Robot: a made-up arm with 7 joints. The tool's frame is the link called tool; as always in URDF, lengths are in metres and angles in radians. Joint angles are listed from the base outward.
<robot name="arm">
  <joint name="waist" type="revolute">
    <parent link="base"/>
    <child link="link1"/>
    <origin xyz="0 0 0.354"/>
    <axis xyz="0 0 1"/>
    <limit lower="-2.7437" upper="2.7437"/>
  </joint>
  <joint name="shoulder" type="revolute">
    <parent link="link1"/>
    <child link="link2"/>
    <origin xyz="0 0 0"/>
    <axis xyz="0 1 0"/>
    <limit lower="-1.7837" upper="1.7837"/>
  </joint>
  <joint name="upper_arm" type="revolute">
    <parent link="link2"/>
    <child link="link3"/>
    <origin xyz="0 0 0.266"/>
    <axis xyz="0 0 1"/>
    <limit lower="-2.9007" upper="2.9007"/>
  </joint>
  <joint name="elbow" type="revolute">
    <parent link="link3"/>
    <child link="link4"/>
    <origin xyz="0.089 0 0"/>
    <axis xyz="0 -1 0"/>
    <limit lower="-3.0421" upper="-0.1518"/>
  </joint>
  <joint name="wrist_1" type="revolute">
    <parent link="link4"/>
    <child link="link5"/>
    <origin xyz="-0.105 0 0.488"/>
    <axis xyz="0 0 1"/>
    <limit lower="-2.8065" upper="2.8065"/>
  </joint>
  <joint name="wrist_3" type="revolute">
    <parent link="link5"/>
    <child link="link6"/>
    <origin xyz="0 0 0"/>
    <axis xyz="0 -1 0"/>
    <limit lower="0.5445" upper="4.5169"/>
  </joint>
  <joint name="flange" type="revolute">
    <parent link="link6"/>
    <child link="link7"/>
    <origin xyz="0.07 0 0"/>
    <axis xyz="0 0 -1"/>
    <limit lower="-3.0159" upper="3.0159"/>
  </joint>
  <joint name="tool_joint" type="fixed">
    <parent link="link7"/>
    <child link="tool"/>
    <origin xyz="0 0 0" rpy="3.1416 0 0"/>
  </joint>
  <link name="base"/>
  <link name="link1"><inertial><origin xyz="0.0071 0.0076 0.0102"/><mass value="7.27"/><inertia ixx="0.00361" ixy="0" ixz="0" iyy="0.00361" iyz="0" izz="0.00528"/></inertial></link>
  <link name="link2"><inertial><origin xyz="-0.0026 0.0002 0.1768"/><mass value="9.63"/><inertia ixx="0.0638" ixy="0" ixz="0" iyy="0.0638" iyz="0" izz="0.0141"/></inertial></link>
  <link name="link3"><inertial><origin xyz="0.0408 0.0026 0.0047"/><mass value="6.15"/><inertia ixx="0.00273" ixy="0" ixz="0" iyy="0.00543" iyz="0" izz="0.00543"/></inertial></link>
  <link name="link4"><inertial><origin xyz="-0.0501 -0.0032 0.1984"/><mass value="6.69"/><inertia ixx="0.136" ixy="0" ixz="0.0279" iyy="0.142" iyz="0" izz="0.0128"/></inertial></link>
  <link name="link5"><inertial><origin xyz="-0.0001 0.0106 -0.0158"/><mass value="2.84"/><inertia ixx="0.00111" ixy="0" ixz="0" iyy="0.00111" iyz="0" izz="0.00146"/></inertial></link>
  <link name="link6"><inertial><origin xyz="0.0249 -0.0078 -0.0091"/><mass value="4.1"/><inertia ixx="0.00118" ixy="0" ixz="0" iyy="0.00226" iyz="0" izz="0.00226"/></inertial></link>
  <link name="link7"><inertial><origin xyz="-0.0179 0.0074 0.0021"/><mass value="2.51"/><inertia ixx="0.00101" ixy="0" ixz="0" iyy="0.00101" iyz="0" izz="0.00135"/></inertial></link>
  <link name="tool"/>
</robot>
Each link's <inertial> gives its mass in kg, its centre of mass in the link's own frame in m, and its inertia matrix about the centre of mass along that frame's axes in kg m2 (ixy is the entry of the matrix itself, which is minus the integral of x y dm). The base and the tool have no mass. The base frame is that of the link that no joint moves.
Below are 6 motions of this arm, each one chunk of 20 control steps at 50 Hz.
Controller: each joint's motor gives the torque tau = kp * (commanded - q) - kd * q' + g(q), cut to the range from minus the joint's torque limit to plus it. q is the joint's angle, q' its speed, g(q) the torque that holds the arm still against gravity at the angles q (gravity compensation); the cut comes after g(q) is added. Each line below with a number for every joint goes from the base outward.
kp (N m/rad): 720 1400 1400 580 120 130 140
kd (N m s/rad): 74 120 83 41 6.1 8.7 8.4
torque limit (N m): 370 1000 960 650 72 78 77
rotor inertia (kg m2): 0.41 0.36 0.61 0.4 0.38 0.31 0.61
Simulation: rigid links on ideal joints. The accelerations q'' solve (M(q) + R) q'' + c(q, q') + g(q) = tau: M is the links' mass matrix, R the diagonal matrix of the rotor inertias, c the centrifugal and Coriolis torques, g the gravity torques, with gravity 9.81 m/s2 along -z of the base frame. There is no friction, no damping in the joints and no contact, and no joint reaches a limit. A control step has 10 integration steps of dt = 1/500 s. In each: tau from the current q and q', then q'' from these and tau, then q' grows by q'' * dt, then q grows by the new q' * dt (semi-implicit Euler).
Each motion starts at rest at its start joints. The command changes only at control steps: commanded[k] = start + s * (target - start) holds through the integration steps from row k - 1 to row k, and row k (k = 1, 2, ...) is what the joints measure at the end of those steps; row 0 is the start. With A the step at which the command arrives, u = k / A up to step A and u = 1 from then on. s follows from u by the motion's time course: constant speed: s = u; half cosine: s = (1 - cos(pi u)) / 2; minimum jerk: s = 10 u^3 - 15 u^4 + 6 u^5; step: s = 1 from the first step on.
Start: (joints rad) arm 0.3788 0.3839 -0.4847 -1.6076 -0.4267 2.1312 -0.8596
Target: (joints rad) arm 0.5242 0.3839 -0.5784 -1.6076 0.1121 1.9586 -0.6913
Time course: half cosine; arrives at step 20
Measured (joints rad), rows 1 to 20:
1: 0.3789 0.3839 -0.4848 -1.6076 -0.4265 2.1311 -0.8596
2: 0.3794 0.3839 -0.4854 -1.6077 -0.4254 2.1307 -0.8593
3: 0.3805 0.3840 -0.4866 -1.6078 -0.4224 2.1296 -0.8586
4: 0.3823 0.3841 -0.4886 -1.6079 -0.4161 2.1274 -0.8570
5: 0.3851 0.3842 -0.4914 -1.6081 -0.4055 2.1239 -0.8544
6: 0.3887 0.3843 -0.4952 -1.6084 -0.3897 2.1188 -0.8504
7: 0.3933 0.3844 -0.4997 -1.6086 -0.3680 2.1121 -0.8448
8: 0.3988 0.3844 -0.5051 -1.6089 -0.3404 2.1037 -0.8375
9: 0.4051 0.3845 -0.5111 -1.6092 -0.3072 2.0937 -0.8285
10: 0.4122 0.3845 -0.5177 -1.6094 -0.2689 2.0825 -0.8178
11: 0.4200 0.3845 -0.5246 -1.6096 -0.2266 2.0703 -0.8058
12: 0.4283 0.3845 -0.5317 -1.6097 -0.1814 2.0573 -0.7926
13: 0.4369 0.3844 -0.5388 -1.6097 -0.1346 2.0439 -0.7786
14: 0.4457 0.3843 -0.5457 -1.6097 -0.0878 2.0305 -0.7642
15: 0.4546 0.3842 -0.5523 -1.6095 -0.0423 2.0175 -0.7498
16: 0.4634 0.3840 -0.5583 -1.6093 0.0005 2.0051 -0.7357
17: 0.4718 0.3838 -0.5637 -1.6091 0.0394 1.9936 -0.7225
18: 0.4797 0.3836 -0.5682 -1.6087 0.0733 1.9835 -0.7106
19: 0.4870 0.3835 -0.5717 -1.6083 0.1012 1.9748 -0.7002
20: 0.4934 0.3833 -0.5742 -1.6079 0.1225 1.9679 -0.6916

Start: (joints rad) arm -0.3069 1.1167 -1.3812 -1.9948 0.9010 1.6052 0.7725
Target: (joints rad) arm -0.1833 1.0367 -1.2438 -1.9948 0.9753 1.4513 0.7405
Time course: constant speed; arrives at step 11
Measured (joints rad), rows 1 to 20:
1: -0.3069 1.1154 -1.3802 -1.9950 0.9014 1.6044 0.7724
2: -0.3065 1.1124 -1.3774 -1.9957 0.9029 1.6017 0.7719
3: -0.3053 1.1083 -1.3726 -1.9969 0.9056 1.5967 0.7710
4: -0.3032 1.1033 -1.3659 -1.9985 0.9098 1.5892 0.7696
5: -0.3000 1.0979 -1.3574 -2.0005 0.9152 1.5794 0.7677
6: -0.2955 1.0921 -1.3472 -2.0027 0.9216 1.5677 0.7654
7: -0.2898 1.0863 -1.3358 -2.0048 0.9288 1.5546 0.7626
8: -0.2829 1.0803 -1.3233 -2.0068 0.9365 1.5404 0.7596
9: -0.2748 1.0742 -1.3101 -2.0084 0.9445 1.5255 0.7564
10: -0.2656 1.0681 -1.2964 -2.0097 0.9524 1.5102 0.7530
11: -0.2555 1.0619 -1.2824 -2.0104 0.9603 1.4949 0.7495
12: -0.2444 1.0568 -1.2694 -2.0103 0.9675 1.4804 0.7462
13: -0.2329 1.0531 -1.2582 -2.0092 0.9735 1.4678 0.7433
14: -0.2214 1.0504 -1.2491 -2.0070 0.9780 1.4579 0.7409
15: -0.2104 1.0484 -1.2421 -2.0040 0.9809 1.4506 0.7391
16: -0.2003 1.0467 -1.2370 -2.0003 0.9825 1.4458 0.7378
17: -0.1912 1.0452 -1.2337 -1.9963 0.9829 1.4431 0.7371
18: -0.1835 1.0438 -1.2319 -1.9921 0.9824 1.4420 0.7369
19: -0.1770 1.0424 -1.2312 -1.9881 0.9814 1.4421 0.7370
20: -0.1718 1.0411 -1.2314 -1.9844 0.9801 1.4430 0.7374

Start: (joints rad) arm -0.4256 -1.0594 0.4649 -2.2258 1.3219 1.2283 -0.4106
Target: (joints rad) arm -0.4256 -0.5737 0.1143 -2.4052 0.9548 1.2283 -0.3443
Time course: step
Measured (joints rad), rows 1 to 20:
1: -0.3968 -1.0182 0.4361 -2.2125 1.3004 1.2220 -0.4071
2: -0.3624 -0.9523 0.3797 -2.1953 1.2506 1.2120 -0.3985
3: -0.3454 -0.8880 0.3164 -2.1858 1.1858 1.2055 -0.3869
4: -0.3466 -0.8298 0.2567 -2.1877 1.1167 1.2053 -0.3740
5: -0.3603 -0.7779 0.2053 -2.2019 1.0509 1.2110 -0.3614
6: -0.3805 -0.7318 0.1634 -2.2268 0.9939 1.2206 -0.3502
7: -0.4027 -0.6913 0.1308 -2.2597 0.9486 1.2314 -0.3413
8: -0.4238 -0.6563 0.1070 -2.2974 0.9159 1.2413 -0.3349
9: -0.4420 -0.6268 0.0907 -2.3367 0.8956 1.2488 -0.3310
10: -0.4563 -0.6025 0.0809 -2.3748 0.8862 1.2532 -0.3294
11: -0.4664 -0.5831 0.0764 -2.4095 0.8854 1.2544 -0.3298
12: -0.4722 -0.5682 0.0759 -2.4390 0.8911 1.2529 -0.3317
13: -0.4741 -0.5574 0.0785 -2.4625 0.9007 1.2494 -0.3344
14: -0.4729 -0.5500 0.0831 -2.4794 0.9124 1.2448 -0.3377
15: -0.4693 -0.5455 0.0888 -2.4898 0.9244 1.2398 -0.3409
16: -0.4640 -0.5434 0.0948 -2.4941 0.9355 1.2349 -0.3439
17: -0.4579 -0.5431 0.1006 -2.4930 0.9450 1.2306 -0.3464
18: -0.4515 -0.5444 0.1058 -2.4876 0.9523 1.2272 -0.3483
19: -0.4453 -0.5468 0.1102 -2.4789 0.9576 1.2247 -0.3495
20: -0.4396 -0.5499 0.1137 -2.4680 0.9610 1.2232 -0.3500

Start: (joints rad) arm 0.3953 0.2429 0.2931 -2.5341 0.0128 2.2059 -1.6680
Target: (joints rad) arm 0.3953 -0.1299 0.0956 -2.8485 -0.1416 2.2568 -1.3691
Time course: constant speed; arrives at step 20
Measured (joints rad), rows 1 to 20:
1: 0.3964 0.2409 0.2917 -2.5358 0.0122 2.2061 -1.6673
2: 0.3982 0.2355 0.2885 -2.5405 0.0103 2.2066 -1.6651
3: 0.4002 0.2269 0.2836 -2.5480 0.0068 2.2077 -1.6605
4: 0.4019 0.2159 0.2774 -2.5580 0.0017 2.2093 -1.6534
5: 0.4032 0.2029 0.2698 -2.5698 -0.0050 2.2112 -1.6437
6: 0.4040 0.1884 0.2613 -2.5829 -0.0127 2.2135 -1.6317
7: 0.4041 0.1729 0.2519 -2.5971 -0.0213 2.2160 -1.6176
8: 0.4038 0.1566 0.2420 -2.6119 -0.0302 2.2187 -1.6019
9: 0.4030 0.1397 0.2316 -2.6272 -0.0393 2.2213 -1.5850
10: 0.4019 0.1223 0.2209 -2.6428 -0.0483 2.2240 -1.5675
11: 0.4006 0.1046 0.2102 -2.6585 -0.0570 2.2267 -1.5495
12: 0.3992 0.0867 0.1994 -2.6743 -0.0654 2.2293 -1.5316
13: 0.3979 0.0686 0.1887 -2.6901 -0.0735 2.2319 -1.5139
14: 0.3967 0.0503 0.1782 -2.7059 -0.0812 2.2345 -1.4966
15: 0.3956 0.0319 0.1678 -2.7216 -0.0888 2.2370 -1.4797
16: 0.3947 0.0134 0.1575 -2.7373 -0.0961 2.2396 -1.4634
17: 0.3941 -0.0051 0.1474 -2.7530 -0.1034 2.2422 -1.4476
18: 0.3936 -0.0237 0.1374 -2.7686 -0.1107 2.2447 -1.4323
19: 0.3932 -0.0423 0.1276 -2.7842 -0.1181 2.2473 -1.4173
20: 0.3930 -0.0609 0.1177 -2.7997 -0.1255 2.2499 -1.4026

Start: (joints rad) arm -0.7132 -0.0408 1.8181 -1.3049 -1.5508 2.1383 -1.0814
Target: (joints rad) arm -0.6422 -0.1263 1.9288 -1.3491 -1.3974 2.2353 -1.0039
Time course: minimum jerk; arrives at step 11
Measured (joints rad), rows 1 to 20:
1: -0.7133 -0.0408 1.8182 -1.3049 -1.5507 2.1383 -1.0814
2: -0.7136 -0.0410 1.8187 -1.3049 -1.5502 2.1386 -1.0812
3: -0.7144 -0.0414 1.8202 -1.3051 -1.5483 2.1397 -1.0805
4: -0.7157 -0.0426 1.8234 -1.3056 -1.5437 2.1421 -1.0787
5: -0.7172 -0.0447 1.8288 -1.3067 -1.5351 2.1464 -1.0755
6: -0.7184 -0.0481 1.8363 -1.3085 -1.5219 2.1531 -1.0702
7: -0.7184 -0.0530 1.8460 -1.3112 -1.5039 2.1621 -1.0630
8: -0.7168 -0.0594 1.8573 -1.3148 -1.4820 2.1729 -1.0538
9: -0.7129 -0.0670 1.8694 -1.3192 -1.4580 2.1847 -1.0434
10: -0.7067 -0.0756 1.8816 -1.3243 -1.4342 2.1967 -1.0325
11: -0.6984 -0.0846 1.8931 -1.3297 -1.4129 2.2077 -1.0219
12: -0.6887 -0.0937 1.9038 -1.3352 -1.3957 2.2172 -1.0125
13: -0.6782 -0.1024 1.9133 -1.3405 -1.3835 2.2250 -1.0047
14: -0.6676 -0.1106 1.9217 -1.3453 -1.3763 2.2310 -0.9987
15: -0.6574 -0.1179 1.9289 -1.3496 -1.3736 2.2355 -0.9946
16: -0.6479 -0.1243 1.9348 -1.3531 -1.3745 2.2387 -0.9923
17: -0.6395 -0.1296 1.9395 -1.3559 -1.3780 2.2408 -0.9914
18: -0.6323 -0.1339 1.9430 -1.3579 -1.3830 2.2422 -0.9918
19: -0.6264 -0.1372 1.9453 -1.3592 -1.3885 2.2429 -0.9930
20: -0.6219 -0.1395 1.9467 -1.3597 -1.3938 2.2432 -0.9949

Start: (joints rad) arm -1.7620 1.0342 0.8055 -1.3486 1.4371 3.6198 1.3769
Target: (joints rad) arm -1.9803 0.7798 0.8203 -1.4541 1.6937 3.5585 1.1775
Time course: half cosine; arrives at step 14
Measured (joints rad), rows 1 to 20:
1: -1.7622 1.0339 0.8055 -1.3490 1.4373 3.6197 1.3768
2: -1.7629 1.0325 0.8055 -1.3508 1.4384 3.6192 1.3762
3: -1.7649 1.0292 0.8057 -1.3548 1.4415 3.6180 1.3744
4: -1.7684 1.0234 0.8060 -1.3615 1.4477 3.6159 1.3708
5: -1.7738 1.0145 0.8067 -1.3709 1.4581 3.6128 1.3646
6: -1.7813 1.0024 0.8078 -1.3826 1.4734 3.6085 1.3554
7: -1.7909 0.9872 0.8093 -1.3959 1.4937 3.6033 1.3428
8: -1.8025 0.9693 0.8112 -1.4100 1.5186 3.5974 1.3270
9: -1.8160 0.9490 0.8134 -1.4238 1.5472 3.5910 1.3082
10: -1.8311 0.9272 0.8157 -1.4365 1.5782 3.5844 1.2871
11: -1.8472 0.9047 0.8181 -1.4471 1.6099 3.5781 1.2646
12: -1.8640 0.8824 0.8203 -1.4549 1.6404 3.5723 1.2417
13: -1.8807 0.8614 0.8221 -1.4594 1.6680 3.5674 1.2196
14: -1.8968 0.8426 0.8235 -1.4602 1.6909 3.5636 1.1996
15: -1.9118 0.8266 0.8242 -1.4576 1.7078 3.5611 1.1827
16: -1.9255 0.8134 0.8243 -1.4527 1.7184 3.5597 1.1694
17: -1.9381 0.8027 0.8240 -1.4466 1.7229 3.5591 1.1601
18: -1.9494 0.7940 0.8232 -1.4404 1.7224 3.5590 1.1544
19: -1.9597 0.7871 0.8222 -1.4346 1.7182 3.5593 1.1520
20: -1.9688 0.7819 0.8210 -1.4298 1.7116 3.5598 1.1522

